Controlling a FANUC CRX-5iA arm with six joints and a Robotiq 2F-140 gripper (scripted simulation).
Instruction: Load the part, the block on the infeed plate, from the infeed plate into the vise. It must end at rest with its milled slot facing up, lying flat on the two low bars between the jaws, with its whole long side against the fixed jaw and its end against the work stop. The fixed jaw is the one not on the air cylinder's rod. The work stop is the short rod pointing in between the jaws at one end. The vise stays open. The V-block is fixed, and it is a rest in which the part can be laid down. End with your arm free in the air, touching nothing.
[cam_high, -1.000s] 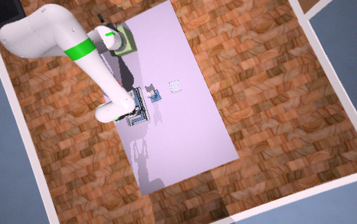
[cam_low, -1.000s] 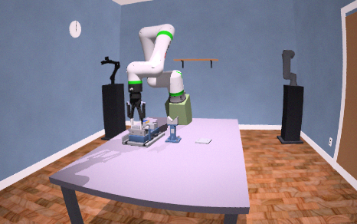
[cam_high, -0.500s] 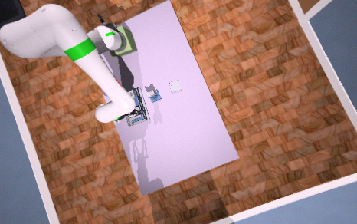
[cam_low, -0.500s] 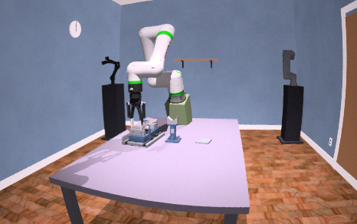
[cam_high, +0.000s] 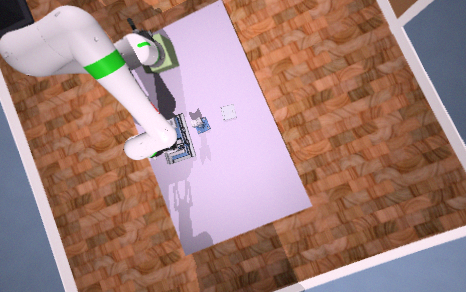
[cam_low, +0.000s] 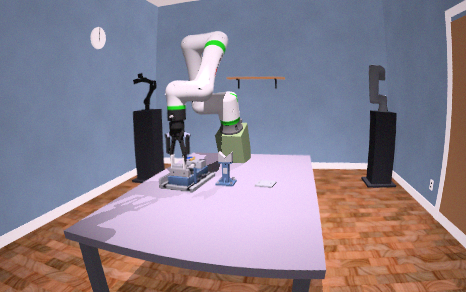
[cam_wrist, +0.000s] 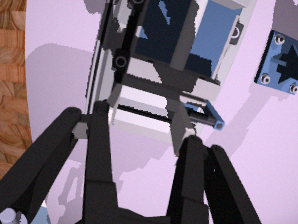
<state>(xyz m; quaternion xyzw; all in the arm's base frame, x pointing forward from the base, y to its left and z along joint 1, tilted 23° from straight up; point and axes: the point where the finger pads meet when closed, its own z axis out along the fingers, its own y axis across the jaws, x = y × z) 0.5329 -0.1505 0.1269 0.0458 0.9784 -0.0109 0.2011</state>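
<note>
Right now my hand is 2 cm above the part. The rest, counted from my hand: air cylinder rod 9 cm behind, 3 cm to the left, 4 cm below.
</note>
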